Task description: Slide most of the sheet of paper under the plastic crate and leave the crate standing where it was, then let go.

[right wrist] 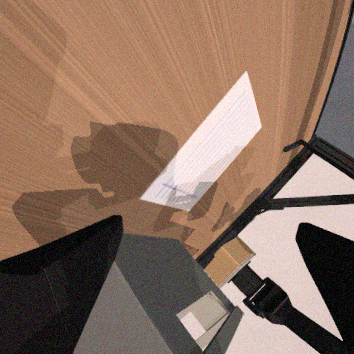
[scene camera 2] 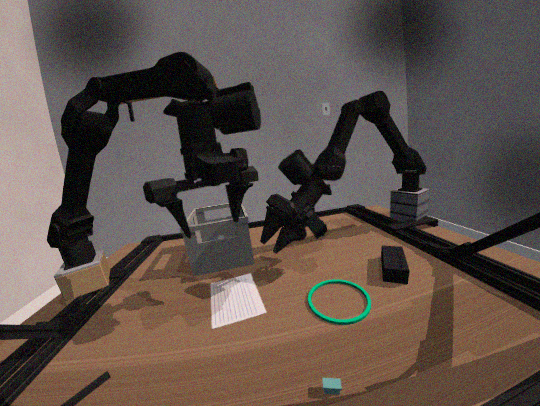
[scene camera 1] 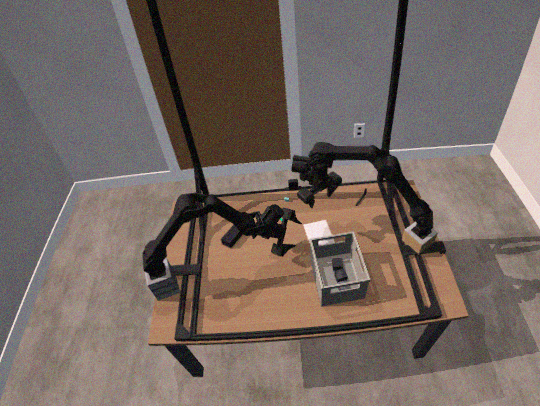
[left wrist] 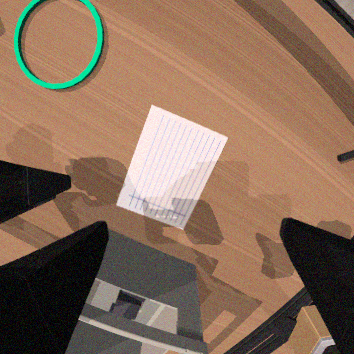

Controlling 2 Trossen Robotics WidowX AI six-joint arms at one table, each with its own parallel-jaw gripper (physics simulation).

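Note:
The grey plastic crate (scene camera 1: 345,296) (scene camera 2: 222,256) (left wrist: 150,260) (right wrist: 150,260) stands upright on the table, with dark blocks (scene camera 1: 339,270) inside. The lined white sheet of paper (scene camera 1: 316,229) (scene camera 2: 237,302) (left wrist: 175,155) (right wrist: 215,145) lies flat beside the crate, with a narrow strip of table between them in the left wrist view. My left gripper (scene camera 1: 322,199) (scene camera 2: 212,227) (left wrist: 194,228) is open and empty, pointing down above the paper's area. My right gripper (scene camera 1: 294,237) (scene camera 2: 269,246) (right wrist: 210,228) is open and empty, low over the table beside the crate.
A green ring (scene camera 2: 339,321) (left wrist: 57,86) lies near the paper. A black block (scene camera 1: 231,236) (scene camera 2: 395,270) lies farther off, on the right arm's side. A small teal block (scene camera 1: 286,199) (scene camera 2: 332,385) and a thin black bar (scene camera 1: 361,197) (scene camera 2: 87,389) lie near the edge opposite the crate.

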